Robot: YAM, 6 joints.
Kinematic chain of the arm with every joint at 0, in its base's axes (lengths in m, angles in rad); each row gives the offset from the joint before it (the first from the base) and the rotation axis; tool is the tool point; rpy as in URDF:
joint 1: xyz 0 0 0.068 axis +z
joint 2: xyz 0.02 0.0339 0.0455 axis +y
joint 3: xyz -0.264 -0.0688 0 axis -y
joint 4: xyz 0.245 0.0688 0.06 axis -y
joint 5: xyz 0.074 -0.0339 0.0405 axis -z
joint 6: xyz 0.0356 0 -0.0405 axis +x
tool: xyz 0 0 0 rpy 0 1.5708 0
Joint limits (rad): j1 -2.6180..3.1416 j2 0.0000..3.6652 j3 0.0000..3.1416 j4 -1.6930..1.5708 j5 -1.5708..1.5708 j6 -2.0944..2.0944
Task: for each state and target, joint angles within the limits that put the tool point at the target. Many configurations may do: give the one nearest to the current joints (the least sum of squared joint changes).
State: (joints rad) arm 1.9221 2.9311 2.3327 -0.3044 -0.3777 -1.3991
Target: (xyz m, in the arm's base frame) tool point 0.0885 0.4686 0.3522
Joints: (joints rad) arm 1.3564 2.0808 2.1299 -0.6860 -0.3811 -1.3991
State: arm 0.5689 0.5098 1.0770 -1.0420 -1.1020 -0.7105
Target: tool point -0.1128 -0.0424 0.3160
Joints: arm 0.6295 0.0000 1.1291 -1.6524 -1.1260 -0.7105
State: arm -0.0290 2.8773 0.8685 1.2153 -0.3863 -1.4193
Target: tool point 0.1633 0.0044 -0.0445
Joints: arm -0.0649 2.5330 0.1901 1.3050 -0.4345 -1.4193
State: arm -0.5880 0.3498 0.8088 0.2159 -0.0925 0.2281
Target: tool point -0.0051 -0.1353 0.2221
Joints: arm -1.5651 0.3900 0.2385 0.0219 0.1657 0.2281
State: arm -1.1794 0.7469 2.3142 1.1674 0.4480 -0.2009
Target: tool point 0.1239 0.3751 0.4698
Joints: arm -1.9282 0.4784 2.1082 1.5708 0.4393 -0.2009
